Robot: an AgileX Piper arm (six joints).
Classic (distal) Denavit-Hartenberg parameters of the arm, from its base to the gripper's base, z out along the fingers. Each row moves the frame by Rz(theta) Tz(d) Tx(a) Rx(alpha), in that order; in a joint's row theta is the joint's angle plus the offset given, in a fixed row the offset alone. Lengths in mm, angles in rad.
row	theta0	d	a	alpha
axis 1	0	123	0	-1.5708
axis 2	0.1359	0	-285.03	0
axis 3	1.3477	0	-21.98	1.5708
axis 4	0	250.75	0	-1.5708
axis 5	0	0	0	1.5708
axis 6	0	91	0	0
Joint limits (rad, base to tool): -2.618..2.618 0..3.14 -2.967..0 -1.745..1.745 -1.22..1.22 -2.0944..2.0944
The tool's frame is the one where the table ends.
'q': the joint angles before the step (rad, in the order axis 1, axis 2, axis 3, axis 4, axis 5, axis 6). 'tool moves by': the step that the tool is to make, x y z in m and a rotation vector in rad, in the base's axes. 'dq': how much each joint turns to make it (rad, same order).
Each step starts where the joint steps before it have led.
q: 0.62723 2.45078 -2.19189 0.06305 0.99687 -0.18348
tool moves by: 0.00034 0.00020 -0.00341 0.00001 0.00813 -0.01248
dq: 0.00001 0.00682 -0.00066 -0.00054 -0.00030 0.01366
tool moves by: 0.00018 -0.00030 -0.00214 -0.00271 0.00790 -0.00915
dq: -0.00047 0.00452 -0.00143 -0.00145 0.00439 0.00998
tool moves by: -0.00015 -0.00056 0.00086 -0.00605 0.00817 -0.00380
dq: -0.00046 0.00165 -0.00808 -0.00222 0.01636 0.00508
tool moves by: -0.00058 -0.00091 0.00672 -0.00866 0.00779 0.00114
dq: -0.00046 -0.00342 -0.02159 -0.00321 0.03640 0.00105
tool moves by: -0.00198 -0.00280 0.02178 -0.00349 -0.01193 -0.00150
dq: -0.00047 -0.02893 -0.02903 -0.01214 0.05016 0.00533
